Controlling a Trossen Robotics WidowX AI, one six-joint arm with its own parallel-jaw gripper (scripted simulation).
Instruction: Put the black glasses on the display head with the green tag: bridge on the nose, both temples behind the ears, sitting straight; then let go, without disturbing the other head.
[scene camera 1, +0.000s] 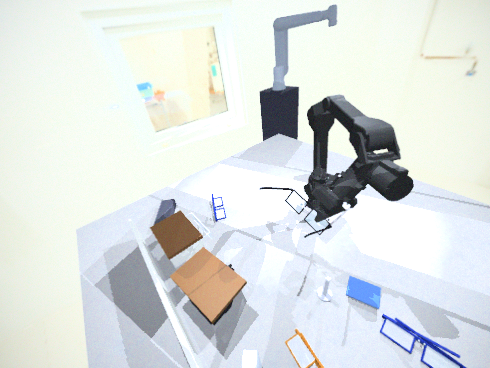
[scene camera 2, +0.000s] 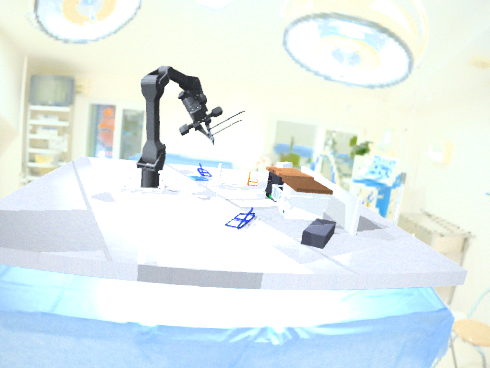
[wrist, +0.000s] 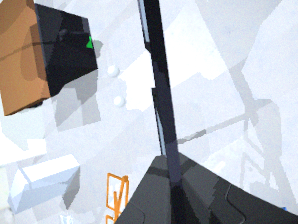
The gripper shows in scene camera 1 (315, 221), in scene camera 2 and in the wrist view. The same spot on the gripper: (wrist: 203, 189) is (scene camera 2: 205, 132).
